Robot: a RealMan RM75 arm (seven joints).
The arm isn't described. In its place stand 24 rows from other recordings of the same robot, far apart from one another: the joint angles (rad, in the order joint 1, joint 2, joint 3, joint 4, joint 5, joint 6, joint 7), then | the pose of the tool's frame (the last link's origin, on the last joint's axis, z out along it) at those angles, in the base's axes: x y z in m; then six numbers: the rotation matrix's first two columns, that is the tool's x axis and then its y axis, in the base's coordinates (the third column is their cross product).
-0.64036, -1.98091, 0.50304, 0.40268, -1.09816, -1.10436, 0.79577 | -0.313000 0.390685 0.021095 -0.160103 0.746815 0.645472 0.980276 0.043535 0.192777
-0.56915, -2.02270, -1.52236, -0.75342, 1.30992, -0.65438, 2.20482 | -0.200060 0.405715 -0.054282 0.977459 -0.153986 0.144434 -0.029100 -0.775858 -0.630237
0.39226, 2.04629, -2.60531, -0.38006, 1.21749, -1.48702, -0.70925 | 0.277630 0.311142 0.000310 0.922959 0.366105 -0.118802 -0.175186 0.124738 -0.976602
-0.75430, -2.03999, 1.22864, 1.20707, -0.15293, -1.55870, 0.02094 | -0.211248 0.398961 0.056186 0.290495 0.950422 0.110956 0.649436 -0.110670 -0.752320
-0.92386, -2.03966, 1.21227, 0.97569, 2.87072, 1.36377, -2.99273 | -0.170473 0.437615 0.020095 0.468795 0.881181 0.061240 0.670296 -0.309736 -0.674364
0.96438, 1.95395, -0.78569, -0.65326, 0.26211, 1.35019, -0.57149 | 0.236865 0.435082 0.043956 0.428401 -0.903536 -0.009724 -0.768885 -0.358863 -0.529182
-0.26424, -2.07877, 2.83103, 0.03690, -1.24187, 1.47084, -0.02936 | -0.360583 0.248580 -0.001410 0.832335 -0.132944 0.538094 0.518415 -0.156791 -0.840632
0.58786, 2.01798, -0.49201, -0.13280, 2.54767, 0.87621, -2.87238 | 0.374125 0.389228 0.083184 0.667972 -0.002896 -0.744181 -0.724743 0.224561 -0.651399
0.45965, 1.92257, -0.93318, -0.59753, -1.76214, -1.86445, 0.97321 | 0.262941 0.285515 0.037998 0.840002 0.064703 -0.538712 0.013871 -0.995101 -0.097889
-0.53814, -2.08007, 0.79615, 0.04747, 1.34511, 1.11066, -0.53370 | -0.310262 0.322456 -0.069968 0.808513 0.181064 0.559930 0.525337 -0.650854 -0.548096
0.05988, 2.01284, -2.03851, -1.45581, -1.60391, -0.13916, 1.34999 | 0.174874 0.314621 -0.045420 0.978882 0.098860 -0.178935 -0.088477 -0.584186 -0.806783
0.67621, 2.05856, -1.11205, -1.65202, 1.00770, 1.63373, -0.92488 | 0.061873 0.356038 0.076858 0.978468 -0.102278 -0.179272 -0.157550 -0.931227 -0.328624
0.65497, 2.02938, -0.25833, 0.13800, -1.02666, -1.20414, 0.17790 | 0.301140 0.382121 0.010432 0.673129 0.113377 -0.730782 -0.721270 -0.117558 -0.682605
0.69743, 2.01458, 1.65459, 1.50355, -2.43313, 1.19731, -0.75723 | 0.070208 0.400006 0.020168 0.989697 -0.143167 0.001634 -0.118609 -0.826217 -0.550724
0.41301, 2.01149, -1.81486, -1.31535, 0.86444, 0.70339, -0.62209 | 0.165138 0.365328 -0.054603 0.890901 -0.399370 -0.216330 -0.451258 -0.724200 -0.521441
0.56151, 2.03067, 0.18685, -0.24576, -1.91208, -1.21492, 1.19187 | 0.345377 0.360636 0.048321 0.266372 -0.175726 -0.947716 -0.945156 -0.240430 -0.221072
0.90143, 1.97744, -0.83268, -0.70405, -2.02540, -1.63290, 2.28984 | 0.130884 0.403265 0.025447 0.602308 -0.742211 -0.293850 -0.719393 -0.664227 0.203165
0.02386, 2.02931, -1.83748, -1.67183, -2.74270, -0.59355, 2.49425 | 0.205950 0.320089 0.002946 0.968507 -0.244306 -0.048056 -0.181027 -0.558403 -0.809578
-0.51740, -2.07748, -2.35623, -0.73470, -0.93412, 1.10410, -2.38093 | -0.314866 0.367039 0.007334 0.163007 0.831930 0.530397 0.984571 -0.102490 -0.141831
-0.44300, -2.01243, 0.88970, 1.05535, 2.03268, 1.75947, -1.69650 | -0.243888 0.314150 0.053099 0.886617 0.366280 0.282399 0.400393 -0.913491 -0.072245
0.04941, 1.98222, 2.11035, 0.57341, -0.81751, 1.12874, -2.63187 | 0.400229 0.259441 0.096135 0.873823 0.001294 -0.486243 -0.476189 -0.200039 -0.856288
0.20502, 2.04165, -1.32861, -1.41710, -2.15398, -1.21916, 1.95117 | 0.245725 0.321816 0.027727 0.919824 -0.377723 -0.106065 -0.381438 -0.797717 -0.467068
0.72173, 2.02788, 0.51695, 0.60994, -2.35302, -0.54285, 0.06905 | 0.170834 0.365461 -0.138857 0.863973 -0.101780 -0.493145 -0.402159 -0.728828 -0.554146
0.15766, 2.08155, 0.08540, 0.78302, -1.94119, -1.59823, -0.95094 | 0.209129 0.184365 -0.086522 0.837923 0.434735 -0.329986 -0.291696 -0.154306 -0.943983
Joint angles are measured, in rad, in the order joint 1, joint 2, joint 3, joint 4, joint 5, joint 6, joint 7. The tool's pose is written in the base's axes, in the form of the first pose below.
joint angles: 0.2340 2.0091 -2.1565 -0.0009 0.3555 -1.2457 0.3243
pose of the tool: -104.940, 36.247, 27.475, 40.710, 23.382, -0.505
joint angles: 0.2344 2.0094 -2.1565 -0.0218 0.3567 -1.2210 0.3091
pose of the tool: -105.140, 36.018, 26.927, 40.567, 23.714, -0.777
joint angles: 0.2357 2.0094 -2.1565 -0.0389 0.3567 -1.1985 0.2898
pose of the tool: -105.491, 35.473, 26.109, 40.451, 24.016, -1.011
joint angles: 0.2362 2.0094 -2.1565 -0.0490 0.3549 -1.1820 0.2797
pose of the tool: -105.793, 35.329, 25.473, 40.420, 24.169, -1.185
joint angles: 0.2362 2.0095 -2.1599 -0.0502 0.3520 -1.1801 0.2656
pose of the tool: -106.354, 34.520, 24.870, 40.384, 24.155, -1.285
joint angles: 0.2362 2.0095 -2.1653 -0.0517 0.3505 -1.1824 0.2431
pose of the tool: -107.036, 33.068, 24.199, 40.285, 24.149, -1.370
